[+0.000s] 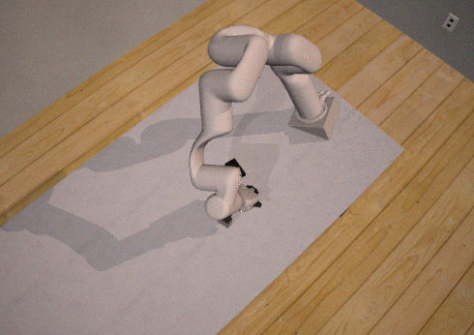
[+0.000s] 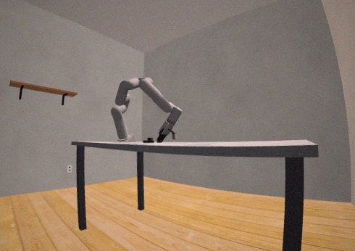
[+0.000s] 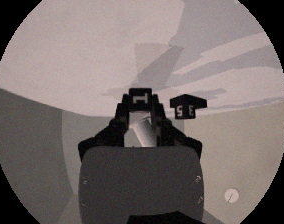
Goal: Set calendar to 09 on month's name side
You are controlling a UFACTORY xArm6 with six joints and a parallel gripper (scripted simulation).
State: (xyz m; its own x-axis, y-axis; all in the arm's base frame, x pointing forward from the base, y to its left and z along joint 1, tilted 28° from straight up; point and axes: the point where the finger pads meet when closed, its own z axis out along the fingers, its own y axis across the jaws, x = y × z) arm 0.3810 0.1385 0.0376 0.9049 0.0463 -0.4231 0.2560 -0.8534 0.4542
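Right now the black date cube is 20 mm below my hand and 10 mm behind it. Also, from my hand: black cube 90 mm to the right, 20 mm behind, 10 mm below.
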